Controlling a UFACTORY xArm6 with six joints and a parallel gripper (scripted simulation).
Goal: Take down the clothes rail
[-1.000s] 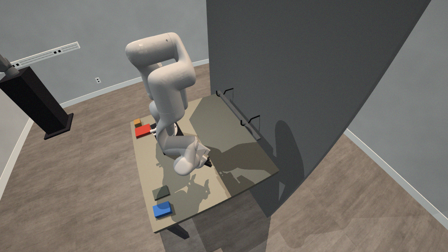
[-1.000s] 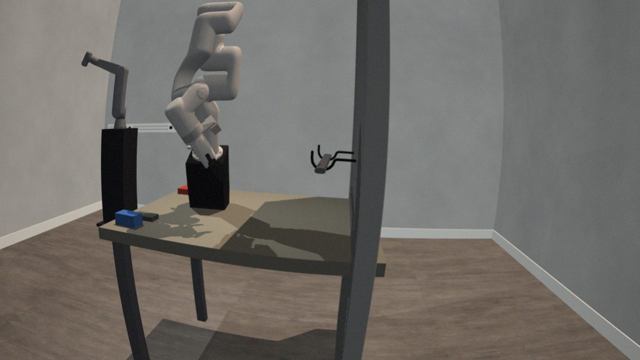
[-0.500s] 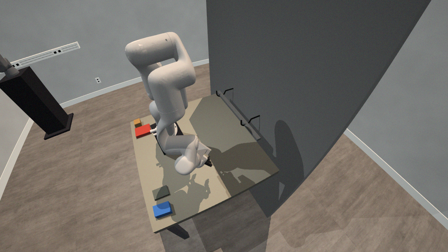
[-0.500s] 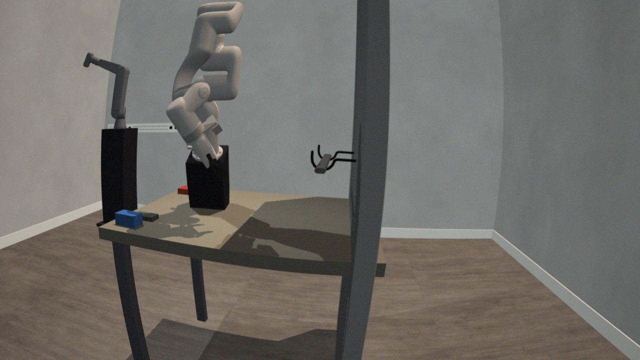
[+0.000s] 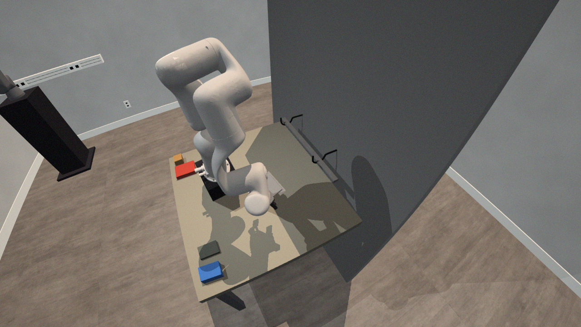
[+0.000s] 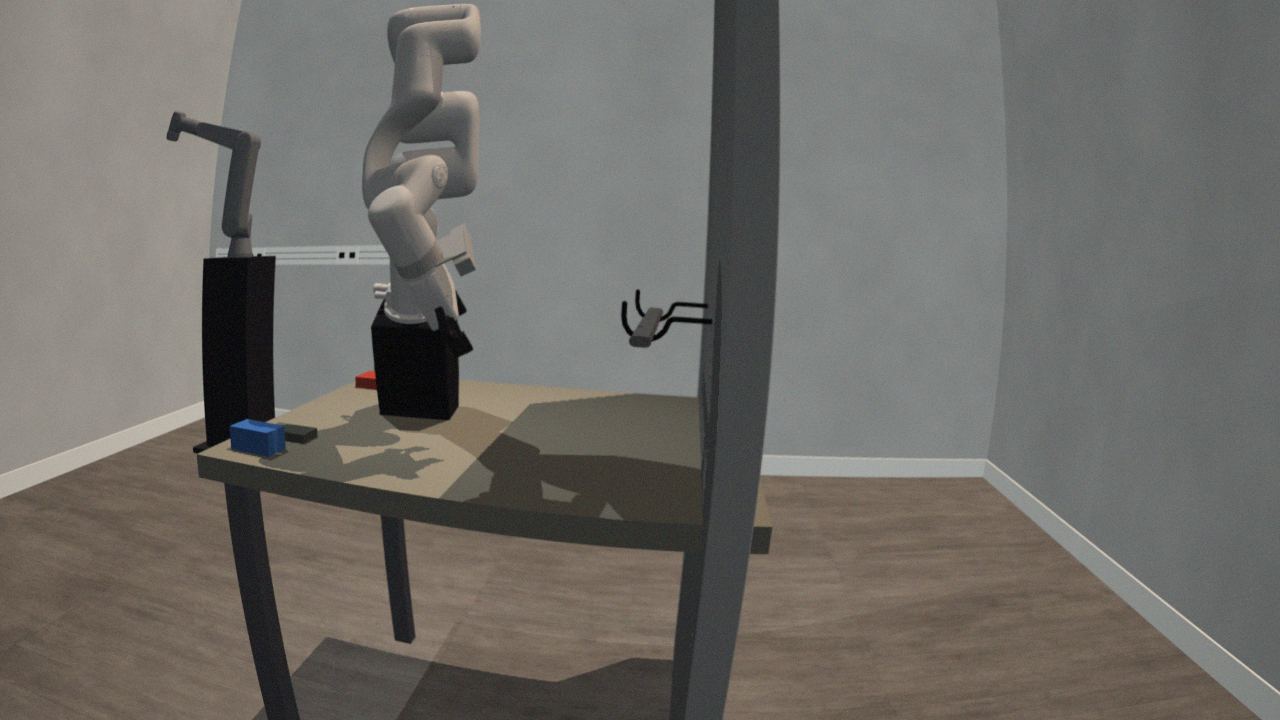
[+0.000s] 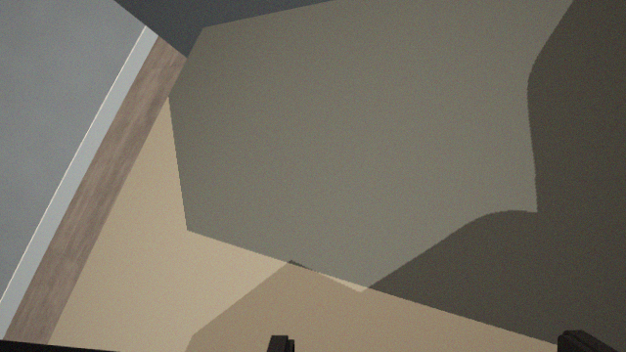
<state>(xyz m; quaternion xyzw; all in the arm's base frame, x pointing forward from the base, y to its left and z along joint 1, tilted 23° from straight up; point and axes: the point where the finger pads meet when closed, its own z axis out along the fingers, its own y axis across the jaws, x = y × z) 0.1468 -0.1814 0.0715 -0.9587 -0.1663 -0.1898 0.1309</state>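
The clothes rail is 29 cm ahead of my hand, 14 cm to the left of it and 1 cm above it. Round my hand: blue block: 33 cm behind, 16 cm to the right, 18 cm below; wall panel: 42 cm ahead, 19 cm to the left, 23 cm above; grey pad: 32 cm behind, 6 cm to the right, 19 cm below.
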